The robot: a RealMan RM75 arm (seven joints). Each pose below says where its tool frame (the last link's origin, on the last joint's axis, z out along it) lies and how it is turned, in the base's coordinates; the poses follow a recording.
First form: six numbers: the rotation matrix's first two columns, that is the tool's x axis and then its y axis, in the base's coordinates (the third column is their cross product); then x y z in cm.
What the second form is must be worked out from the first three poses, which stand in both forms.
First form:
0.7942 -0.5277 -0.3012 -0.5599 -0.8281 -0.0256 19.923 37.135 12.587
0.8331 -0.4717 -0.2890 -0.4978 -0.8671 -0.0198 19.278 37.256 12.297
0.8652 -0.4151 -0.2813 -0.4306 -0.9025 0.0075 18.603 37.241 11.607
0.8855 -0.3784 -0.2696 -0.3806 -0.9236 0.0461 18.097 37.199 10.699
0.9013 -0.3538 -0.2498 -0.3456 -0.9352 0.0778 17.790 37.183 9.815
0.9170 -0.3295 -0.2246 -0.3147 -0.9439 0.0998 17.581 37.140 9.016
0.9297 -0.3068 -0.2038 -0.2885 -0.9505 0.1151 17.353 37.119 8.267
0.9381 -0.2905 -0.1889 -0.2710 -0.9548 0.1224 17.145 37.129 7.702
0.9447 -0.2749 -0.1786 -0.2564 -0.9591 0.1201 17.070 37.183 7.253
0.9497 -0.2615 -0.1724 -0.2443 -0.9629 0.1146 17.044 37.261 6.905
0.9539 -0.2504 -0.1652 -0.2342 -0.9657 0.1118 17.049 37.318 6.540
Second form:
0.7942 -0.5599 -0.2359 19.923; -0.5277 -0.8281 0.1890 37.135; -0.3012 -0.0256 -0.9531 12.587; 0 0 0 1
0.8331 -0.4978 -0.2413 19.278; -0.4717 -0.8671 0.1604 37.256; -0.2890 -0.0198 -0.9572 12.297; 0 0 0 1
0.8652 -0.4306 -0.2570 18.603; -0.4151 -0.9025 0.1146 37.241; -0.2813 0.0075 -0.9596 11.607; 0 0 0 1
0.8855 -0.3806 -0.2664 18.097; -0.3784 -0.9236 0.0618 37.199; -0.2696 0.0461 -0.9619 10.699; 0 0 0 1
0.9013 -0.3456 -0.2611 17.790; -0.3538 -0.9352 0.0162 37.183; -0.2498 0.0778 -0.9652 9.815; 0 0 0 1
0.9170 -0.3147 -0.2449 17.581; -0.3295 -0.9439 -0.0208 37.140; -0.2246 0.0998 -0.9692 9.016; 0 0 0 1
0.9297 -0.2885 -0.2290 17.353; -0.3068 -0.9505 -0.0482 37.119; -0.2038 0.1151 -0.9722 8.267; 0 0 0 1
0.9381 -0.2710 -0.2159 17.145; -0.2905 -0.9548 -0.0636 37.129; -0.1889 0.1224 -0.9744 7.702; 0 0 0 1
0.9447 -0.2564 -0.2043 17.070; -0.2749 -0.9591 -0.0677 37.183; -0.1786 0.1201 -0.9765 7.253; 0 0 0 1
0.9497 -0.2443 -0.1960 17.044; -0.2615 -0.9629 -0.0667 37.261; -0.1724 0.1146 -0.9784 6.905; 0 0 0 1
0.9539 -0.2342 -0.1875 17.049; -0.2504 -0.9657 -0.0680 37.318; -0.1652 0.1118 -0.9798 6.540; 0 0 0 1

